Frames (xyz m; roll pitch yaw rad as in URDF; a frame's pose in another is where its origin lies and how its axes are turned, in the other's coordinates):
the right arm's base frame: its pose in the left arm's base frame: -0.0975 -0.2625 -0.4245 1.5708 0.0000 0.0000
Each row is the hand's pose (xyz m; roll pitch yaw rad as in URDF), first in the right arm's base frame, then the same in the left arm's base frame.
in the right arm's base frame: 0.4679 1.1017 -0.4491 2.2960 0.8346 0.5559
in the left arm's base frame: 0.3704 0.1866 0.6772 -2.8478 -0.3622 0.9148
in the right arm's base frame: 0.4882 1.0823 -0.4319 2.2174 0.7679 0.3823
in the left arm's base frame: 0.3907 0.1694 0.6578 -2.7673 -0.2717 0.8054
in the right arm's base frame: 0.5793 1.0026 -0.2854 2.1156 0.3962 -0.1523
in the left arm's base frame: 0.4818 0.0229 0.5781 -2.5376 0.1404 0.4004
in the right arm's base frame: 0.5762 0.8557 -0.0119 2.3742 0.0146 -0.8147
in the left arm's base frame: 0.4787 -0.2506 0.4312 -2.3227 0.8146 0.0213
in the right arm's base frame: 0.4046 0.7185 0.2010 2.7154 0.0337 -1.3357
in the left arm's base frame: 0.3071 -0.4635 0.2940 -1.8572 1.3333 0.1437
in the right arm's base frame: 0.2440 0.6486 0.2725 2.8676 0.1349 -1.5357
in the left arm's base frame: 0.1465 -0.5350 0.2241 -0.5293 1.4314 1.3178
